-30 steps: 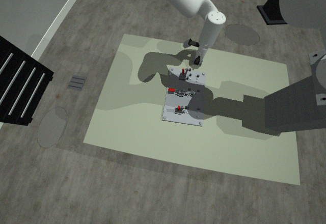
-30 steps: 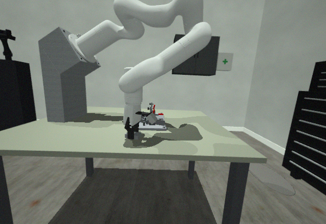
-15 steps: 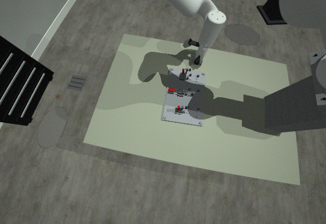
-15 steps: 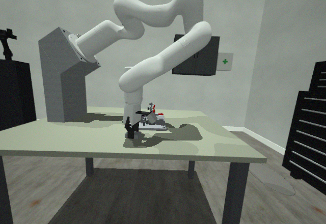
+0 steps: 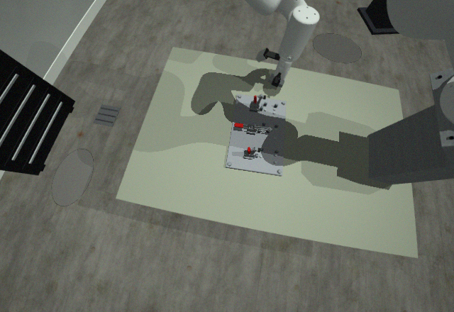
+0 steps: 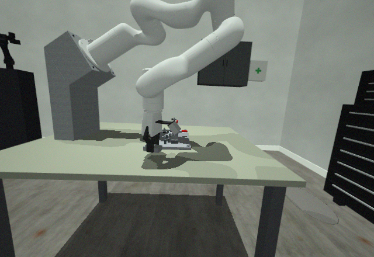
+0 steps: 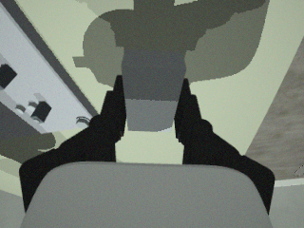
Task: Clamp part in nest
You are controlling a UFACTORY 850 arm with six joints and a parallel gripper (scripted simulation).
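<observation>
The grey fixture plate lies 23 cm to the left of my hand, 13 cm ahead of it and 5 cm below it. Round my hand: grey block part (1 cm below).
</observation>
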